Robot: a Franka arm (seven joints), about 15 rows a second.
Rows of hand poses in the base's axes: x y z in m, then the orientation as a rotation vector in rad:
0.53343, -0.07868, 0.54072, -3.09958, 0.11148, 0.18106
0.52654, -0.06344, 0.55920, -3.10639, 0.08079, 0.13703
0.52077, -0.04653, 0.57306, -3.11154, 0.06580, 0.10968
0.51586, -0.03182, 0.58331, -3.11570, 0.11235, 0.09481
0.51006, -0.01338, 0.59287, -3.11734, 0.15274, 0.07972
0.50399, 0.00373, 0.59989, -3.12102, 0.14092, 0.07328
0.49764, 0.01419, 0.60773, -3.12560, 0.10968, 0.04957
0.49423, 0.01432, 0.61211, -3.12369, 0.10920, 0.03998
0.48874, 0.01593, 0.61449, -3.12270, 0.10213, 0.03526
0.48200, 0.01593, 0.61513, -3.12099, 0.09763, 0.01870
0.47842, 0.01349, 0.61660, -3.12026, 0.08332, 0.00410
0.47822, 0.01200, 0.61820, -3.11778, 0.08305, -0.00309
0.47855, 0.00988, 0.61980, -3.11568, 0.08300, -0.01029
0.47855, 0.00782, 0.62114, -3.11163, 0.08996, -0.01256
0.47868, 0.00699, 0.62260, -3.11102, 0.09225, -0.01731
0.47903, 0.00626, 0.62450, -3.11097, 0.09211, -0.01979
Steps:
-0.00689, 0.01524, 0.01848, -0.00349, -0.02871, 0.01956
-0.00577, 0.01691, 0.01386, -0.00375, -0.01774, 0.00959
-0.00491, 0.01471, 0.01025, -0.00624, -0.00911, -0.02972
-0.00580, 0.01844, 0.00956, -0.00405, -0.00929, -0.02582
-0.00607, 0.01711, 0.00702, -0.00297, -0.00410, 0.00770
-0.00635, 0.01046, 0.00784, -0.00308, -0.01525, 0.02002
-0.00341, 0.00013, 0.00438, 0.00185, -0.00619, 0.00019
-0.00549, 0.00161, 0.00238, 0.00124, -0.00309, 0.00446
-0.00674, 0.00000, 0.00064, 0.00168, -0.01068, 0.00273
-0.00358, -0.00244, 0.00147, 0.00096, -0.00947, 0.00905
-0.00020, -0.00149, 0.00160, 0.00236, -0.00467, 0.00008
0.00033, -0.00212, 0.00160, 0.00196, -0.00467, -0.00005
0.00000, -0.00206, 0.00134, 0.00382, -0.00151, -0.00454
0.00013, -0.00083, 0.00146, 0.00044, -0.00305, -0.00152
0.00035, -0.00073, 0.00190, -0.00001, -0.00160, 0.00007

